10 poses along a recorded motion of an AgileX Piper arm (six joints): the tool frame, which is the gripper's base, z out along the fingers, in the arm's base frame.
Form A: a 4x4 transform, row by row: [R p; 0 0 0 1], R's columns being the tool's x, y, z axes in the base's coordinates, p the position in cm. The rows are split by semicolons.
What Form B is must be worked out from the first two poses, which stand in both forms.
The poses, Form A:
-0.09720 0.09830 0.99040 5.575; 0.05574 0.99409 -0.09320 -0.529; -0.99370 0.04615 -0.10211 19.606; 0 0 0 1
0.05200 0.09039 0.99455 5.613; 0.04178 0.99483 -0.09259 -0.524; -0.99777 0.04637 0.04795 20.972; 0 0 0 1
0.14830 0.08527 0.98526 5.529; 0.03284 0.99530 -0.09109 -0.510; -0.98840 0.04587 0.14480 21.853; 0 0 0 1
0.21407 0.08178 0.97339 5.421; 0.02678 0.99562 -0.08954 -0.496; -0.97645 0.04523 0.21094 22.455; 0 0 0 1
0.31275 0.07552 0.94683 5.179; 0.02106 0.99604 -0.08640 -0.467; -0.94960 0.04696 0.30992 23.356; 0 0 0 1
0.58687 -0.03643 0.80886 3.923; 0.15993 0.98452 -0.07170 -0.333; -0.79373 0.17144 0.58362 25.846; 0 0 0 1
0.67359 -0.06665 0.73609 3.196; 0.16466 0.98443 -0.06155 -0.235; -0.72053 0.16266 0.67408 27.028; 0 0 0 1
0.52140 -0.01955 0.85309 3.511; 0.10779 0.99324 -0.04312 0.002; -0.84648 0.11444 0.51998 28.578; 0 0 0 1
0.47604 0.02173 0.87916 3.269; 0.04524 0.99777 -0.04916 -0.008; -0.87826 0.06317 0.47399 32.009; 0 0 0 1
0.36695 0.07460 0.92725 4.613; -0.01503 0.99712 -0.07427 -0.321; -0.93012 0.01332 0.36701 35.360; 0 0 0 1
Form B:
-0.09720 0.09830 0.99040 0.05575; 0.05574 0.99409 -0.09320 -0.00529; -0.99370 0.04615 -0.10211 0.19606; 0 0 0 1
0.05200 0.09039 0.99455 0.05613; 0.04178 0.99483 -0.09259 -0.00524; -0.99777 0.04637 0.04795 0.20972; 0 0 0 1
0.14830 0.08527 0.98526 0.05529; 0.03284 0.99530 -0.09109 -0.00510; -0.98840 0.04587 0.14480 0.21853; 0 0 0 1
0.21407 0.08178 0.97339 0.05421; 0.02678 0.99562 -0.08954 -0.00496; -0.97645 0.04523 0.21094 0.22455; 0 0 0 1
0.31275 0.07552 0.94683 0.05179; 0.02106 0.99604 -0.08640 -0.00467; -0.94960 0.04696 0.30992 0.23356; 0 0 0 1
0.58687 -0.03643 0.80886 0.03923; 0.15993 0.98452 -0.07170 -0.00333; -0.79373 0.17144 0.58362 0.25846; 0 0 0 1
0.67359 -0.06665 0.73609 0.03196; 0.16466 0.98443 -0.06155 -0.00235; -0.72053 0.16266 0.67408 0.27028; 0 0 0 1
0.52140 -0.01955 0.85309 0.03511; 0.10779 0.99324 -0.04312 0.00002; -0.84648 0.11444 0.51998 0.28578; 0 0 0 1
0.47604 0.02173 0.87916 0.03269; 0.04524 0.99777 -0.04916 -0.00008; -0.87826 0.06317 0.47399 0.32009; 0 0 0 1
0.36695 0.07460 0.92725 0.04613; -0.01503 0.99712 -0.07427 -0.00321; -0.93012 0.01332 0.36701 0.35360; 0 0 0 1

